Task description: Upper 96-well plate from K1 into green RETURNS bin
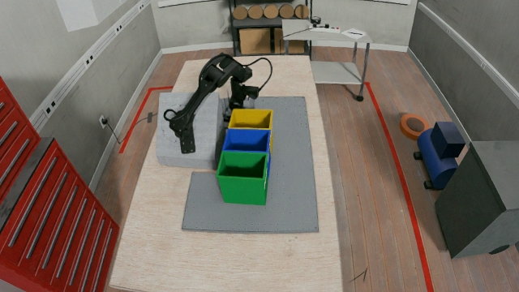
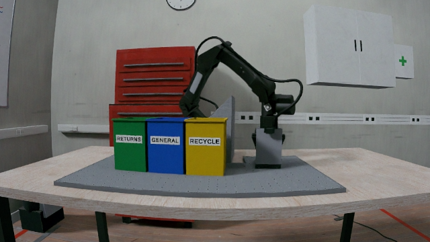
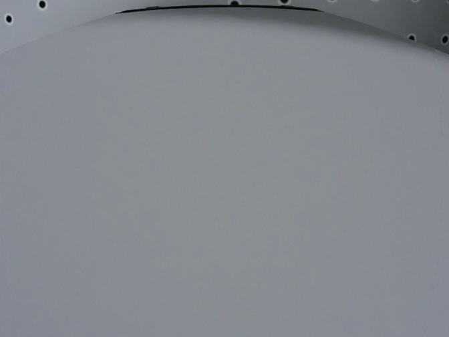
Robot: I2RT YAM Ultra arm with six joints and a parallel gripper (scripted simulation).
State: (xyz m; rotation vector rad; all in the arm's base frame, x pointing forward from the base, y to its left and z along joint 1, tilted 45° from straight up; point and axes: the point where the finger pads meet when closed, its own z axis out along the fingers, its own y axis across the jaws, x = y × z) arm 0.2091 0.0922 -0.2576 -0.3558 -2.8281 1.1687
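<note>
Now: hand 60 mm short of the blue general bin, 360 mm to the left of it and 40 mm below it. Round my hand: clear 96-well plate: 10 mm below; then yellow recycle bin: 70 mm ahead, 230 mm to the right, 40 mm above; then green returns bin: 50 mm ahead, 490 mm to the right, 40 mm above.
</note>
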